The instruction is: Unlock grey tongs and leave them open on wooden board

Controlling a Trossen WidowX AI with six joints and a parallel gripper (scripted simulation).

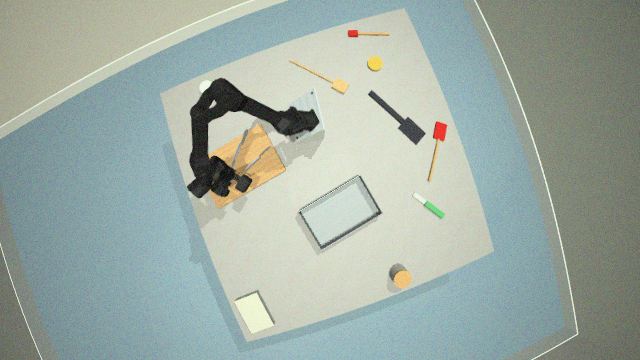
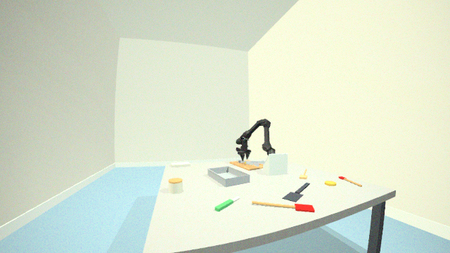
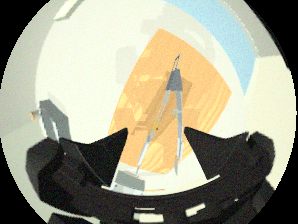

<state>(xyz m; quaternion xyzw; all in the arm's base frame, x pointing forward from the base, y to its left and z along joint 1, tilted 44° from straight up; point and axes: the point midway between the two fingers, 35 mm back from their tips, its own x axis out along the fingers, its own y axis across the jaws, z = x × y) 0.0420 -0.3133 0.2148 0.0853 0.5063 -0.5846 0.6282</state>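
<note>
My gripper tip is 40 mm past the wooden board and 50 mm above it. Round my gripper tip: cream block 600 mm ahead, 220 mm to the right, 40 mm below; grey roasting tin 330 mm ahead, 330 mm to the left, 30 mm below; black spatula 60 mm ahead, 760 mm to the left, 50 mm below.
</note>
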